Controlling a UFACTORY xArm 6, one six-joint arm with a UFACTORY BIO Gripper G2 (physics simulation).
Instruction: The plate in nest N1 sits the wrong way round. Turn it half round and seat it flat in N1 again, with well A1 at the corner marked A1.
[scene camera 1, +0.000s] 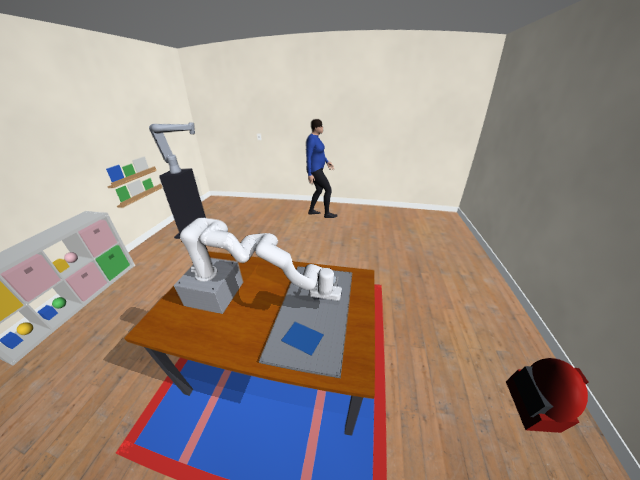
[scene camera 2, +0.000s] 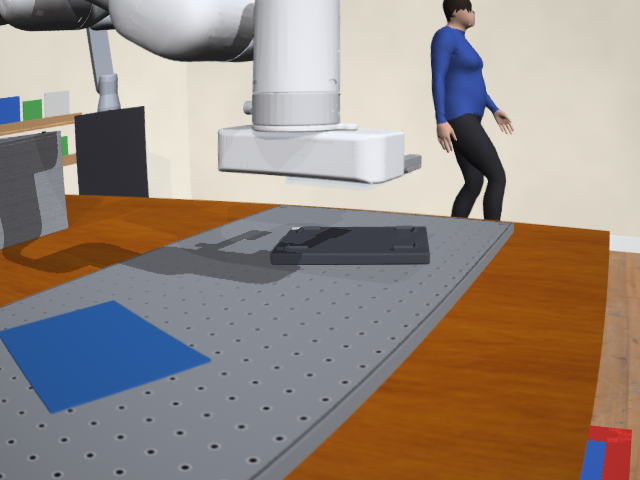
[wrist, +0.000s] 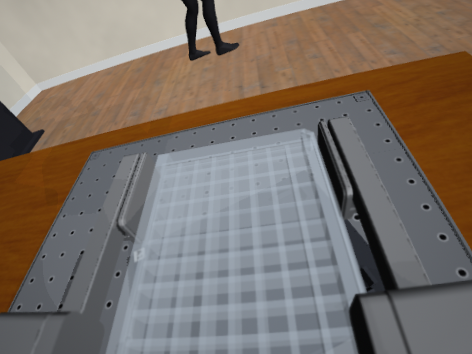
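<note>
There's a flat blue square (scene camera 1: 301, 337) here, and a clear well plate (scene camera 2: 288, 180), which you'd also find at (wrist: 240, 240). As for my gripper, it's at (scene camera 2: 375, 158), and it shows at (wrist: 232, 148) too.
</note>
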